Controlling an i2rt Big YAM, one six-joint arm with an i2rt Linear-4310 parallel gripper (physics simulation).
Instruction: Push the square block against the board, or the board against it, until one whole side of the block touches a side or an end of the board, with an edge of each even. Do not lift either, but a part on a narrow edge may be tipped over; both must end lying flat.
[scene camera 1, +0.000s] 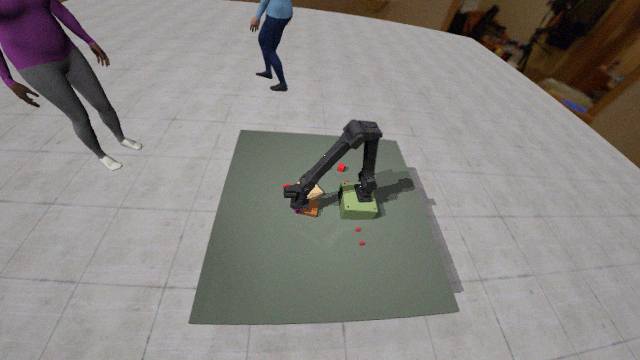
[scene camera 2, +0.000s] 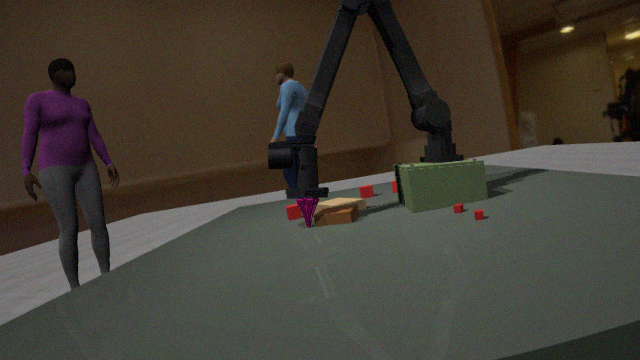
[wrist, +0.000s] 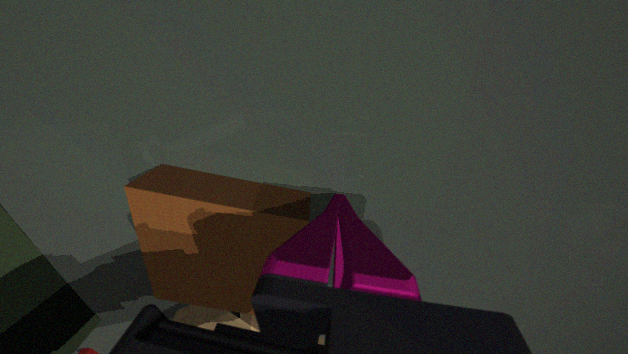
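Seen in the pictures: gripper, fingertip midpoint: (scene camera 1: 296, 212) (scene camera 2: 308, 226) (wrist: 338, 201); arm's base at its link origin: (scene camera 1: 362, 193) (scene camera 2: 441, 161).
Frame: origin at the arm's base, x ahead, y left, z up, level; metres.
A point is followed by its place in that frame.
Observation:
An orange-brown block (scene camera 1: 313, 210) {z -0.075, x 0.299, y 0.047 m} (scene camera 2: 336, 216) {z -0.084, x 0.321, y 0.066 m} (wrist: 172, 240) {z -0.075, x 0.296, y 0.041 m}, which looks like the square block, lies flat on the mat. A pale wooden board (scene camera 1: 316, 191) {z -0.075, x 0.261, y -0.087 m} (scene camera 2: 345, 202) {z -0.075, x 0.281, y -0.075 m} (wrist: 200, 318) {z -0.081, x 0.270, y -0.051 m} lies flat behind it in the scene camera 2 view, turned at an angle to it; the arm hides part of it in the scene camera 1 and wrist views. Whether the two touch cannot be told. My gripper (scene camera 1: 298, 210) {z -0.103, x 0.394, y 0.037 m} (scene camera 2: 308, 225) {z -0.103, x 0.394, y 0.037 m} (wrist: 338, 201) {z -0.103, x 0.394, y 0.037 m} is shut and empty, its magenta fingertips low at the mat, close beside the block's left end in the scene camera 2 view. Contact with the block is unclear.
The arm stands on a green box (scene camera 1: 359, 207) {z 0.003, x 0.048, y 0.094 m} (scene camera 2: 447, 185) {z -0.052, x 0.043, y 0.114 m} (wrist: 15, 245) {z -0.095, x 0.130, y 0.030 m} right of the parts. A red cube (scene camera 1: 286, 186) (scene camera 2: 293, 212) {z -0.082, x 0.440, y -0.108 m} is behind the gripper. Another red cube (scene camera 1: 341, 167) (scene camera 2: 366, 191) lies farther back. Two small red cubes (scene camera 1: 358, 229) {z -0.088, x 0.053, y 0.187 m} (scene camera 1: 362, 243) {z -0.089, x 0.052, y 0.273 m} lie near the box.

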